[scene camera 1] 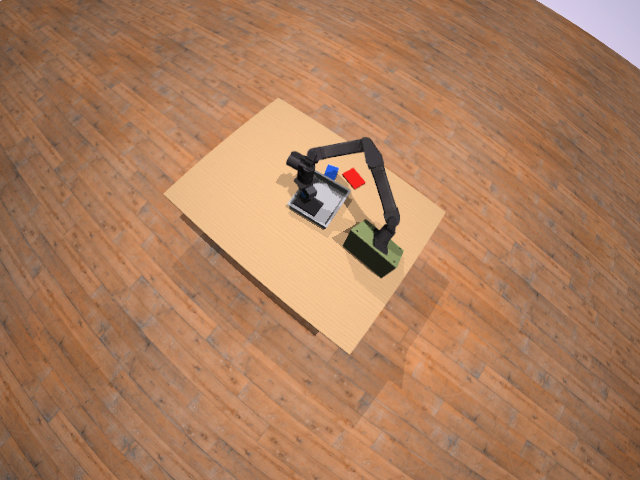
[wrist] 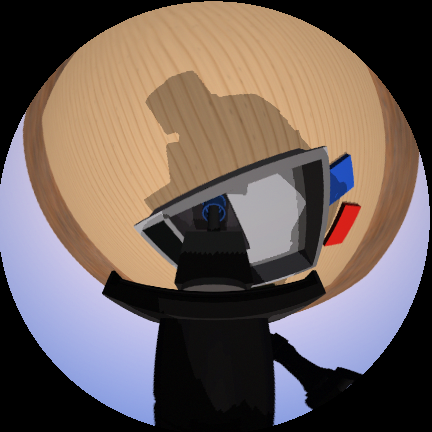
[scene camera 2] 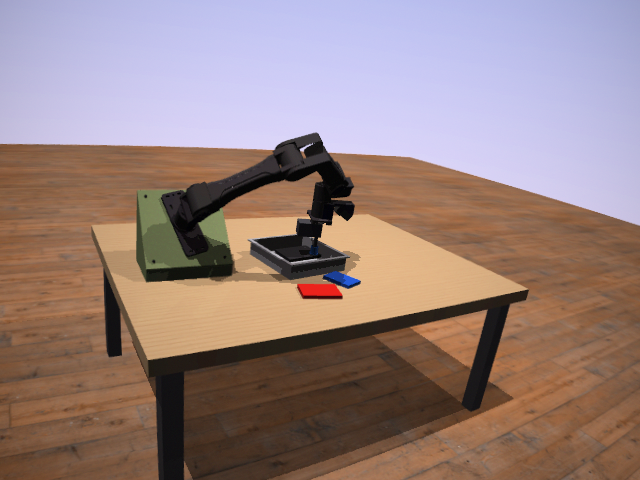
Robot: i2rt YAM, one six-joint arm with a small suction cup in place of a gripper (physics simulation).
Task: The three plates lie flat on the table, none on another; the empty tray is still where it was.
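Frame: origin at the arm's base, x back, y right, z up, level; millimetres.
Where they show: hand at its tool point: (scene camera 1: 303, 195) (wrist: 213, 197) (scene camera 2: 313, 256); arm's base at its link origin: (scene camera 1: 379, 241) (scene camera 2: 184, 223).
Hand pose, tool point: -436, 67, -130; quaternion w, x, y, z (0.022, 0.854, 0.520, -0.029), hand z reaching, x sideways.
Observation:
Things, the pixels of their top centre, and the offset from my tool point, as dx, dy, dz. Level surfaces: height alone.
- grey tray at its top centre: (wrist: 248, 257) (scene camera 2: 298, 247) (scene camera 1: 319, 196) +82, +17, +46
- black plate at its top centre: (wrist: 210, 233) (scene camera 2: 298, 251) (scene camera 1: 308, 202) +44, -27, +14
- blue plate at its top centre: (wrist: 337, 183) (scene camera 2: 342, 278) (scene camera 1: 331, 172) +47, +197, +6
- red plate at its top centre: (wrist: 343, 226) (scene camera 2: 319, 289) (scene camera 1: 354, 178) +167, +239, +7
- table at its surface level: dz -4
A grey tray (scene camera 1: 341, 202) (scene camera 2: 305, 269) (wrist: 250, 168) stands mid-table. A black plate (scene camera 1: 311, 208) (scene camera 2: 291, 252) (wrist: 158, 238) lies flat inside it, at the end far from the other plates. My suction cup (scene camera 1: 306, 198) (scene camera 2: 314, 250) (wrist: 213, 211) is down inside the tray and rests on the black plate. A blue plate (scene camera 1: 330, 171) (scene camera 2: 341, 279) (wrist: 340, 177) and a red plate (scene camera 1: 353, 178) (scene camera 2: 319, 290) (wrist: 342, 223) lie flat on the table (scene camera 1: 248, 216) (scene camera 2: 413, 278) just beside the tray, apart from each other.
The arm's green base (scene camera 1: 370, 248) (scene camera 2: 154, 232) stands near one table edge, close to the tray. The arm reaches over the red and blue plates. Wooden floor surrounds the table.

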